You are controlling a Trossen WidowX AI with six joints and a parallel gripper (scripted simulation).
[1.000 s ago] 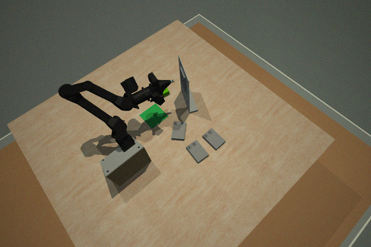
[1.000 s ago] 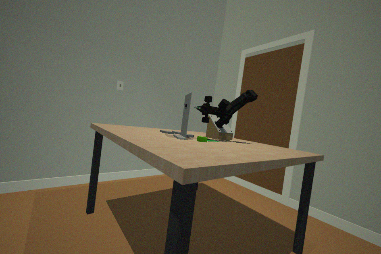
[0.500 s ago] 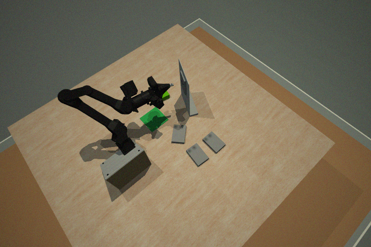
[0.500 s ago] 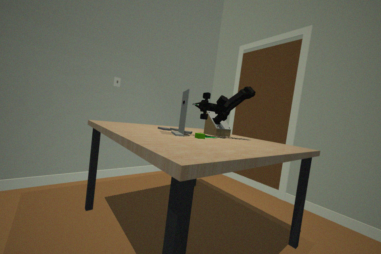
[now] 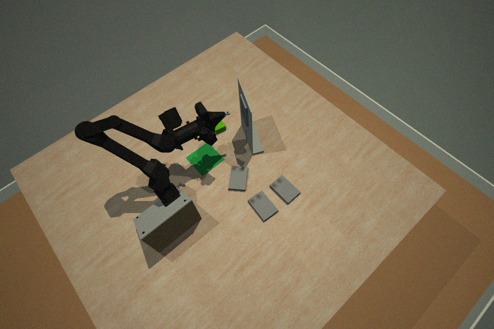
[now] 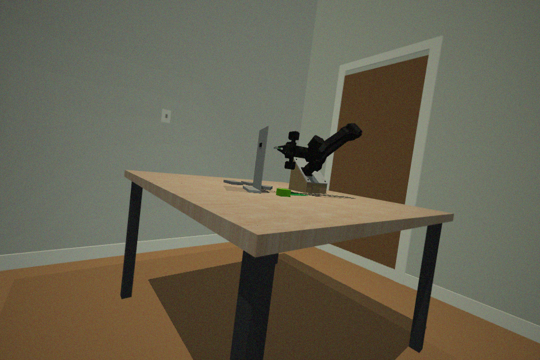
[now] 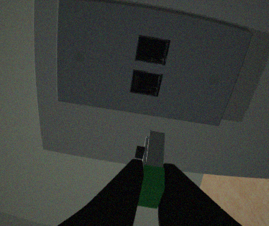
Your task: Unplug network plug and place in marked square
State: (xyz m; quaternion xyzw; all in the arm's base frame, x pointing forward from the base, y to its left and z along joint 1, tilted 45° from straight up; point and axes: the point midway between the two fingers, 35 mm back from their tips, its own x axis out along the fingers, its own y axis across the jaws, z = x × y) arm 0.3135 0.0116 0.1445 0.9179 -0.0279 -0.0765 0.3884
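Now: gripper tip 220 mm above the green marked square, 130 mm past it and 10 mm to the right of it. The rest, counted from my gripper tip: network plug (right at my gripper tip); then upright grey panel (80 mm below, 80 mm ahead, 40 mm to the right).
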